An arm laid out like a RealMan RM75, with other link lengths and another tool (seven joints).
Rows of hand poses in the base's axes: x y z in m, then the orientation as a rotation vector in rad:
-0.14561, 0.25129, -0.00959, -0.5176, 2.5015, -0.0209
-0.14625, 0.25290, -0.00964, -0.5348, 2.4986, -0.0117
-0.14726, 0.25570, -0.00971, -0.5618, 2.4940, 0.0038
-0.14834, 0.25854, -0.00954, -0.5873, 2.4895, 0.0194
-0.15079, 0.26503, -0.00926, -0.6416, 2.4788, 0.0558
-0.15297, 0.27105, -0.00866, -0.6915, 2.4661, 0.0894
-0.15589, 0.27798, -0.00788, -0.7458, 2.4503, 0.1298
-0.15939, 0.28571, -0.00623, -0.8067, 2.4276, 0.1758
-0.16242, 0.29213, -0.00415, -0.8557, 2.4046, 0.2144
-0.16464, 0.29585, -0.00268, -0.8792, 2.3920, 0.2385
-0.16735, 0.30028, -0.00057, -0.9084, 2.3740, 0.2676
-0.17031, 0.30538, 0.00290, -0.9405, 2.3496, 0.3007
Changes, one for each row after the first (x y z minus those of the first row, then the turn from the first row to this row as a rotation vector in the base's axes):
-0.00064, 0.00161, -0.00005, 0.0026, 0.0013, 0.0145
-0.00165, 0.00441, -0.00012, 0.0074, 0.0037, 0.0375
-0.00273, 0.00725, 0.00005, 0.0126, 0.0062, 0.0594
-0.00518, 0.01374, 0.00033, 0.0258, 0.0120, 0.1069
-0.00736, 0.01976, 0.00093, 0.0382, 0.0157, 0.1510
-0.01028, 0.02669, 0.00171, 0.0545, 0.0198, 0.2002
-0.01378, 0.03442, 0.00336, 0.0736, 0.0217, 0.2566
-0.01681, 0.04084, 0.00544, 0.0906, 0.0204, 0.3033
-0.01903, 0.04456, 0.00691, 0.1028, 0.0200, 0.3274
-0.02174, 0.04899, 0.00902, 0.1176, 0.0177, 0.3576
-0.02470, 0.05409, 0.01249, 0.1354, 0.0119, 0.3923

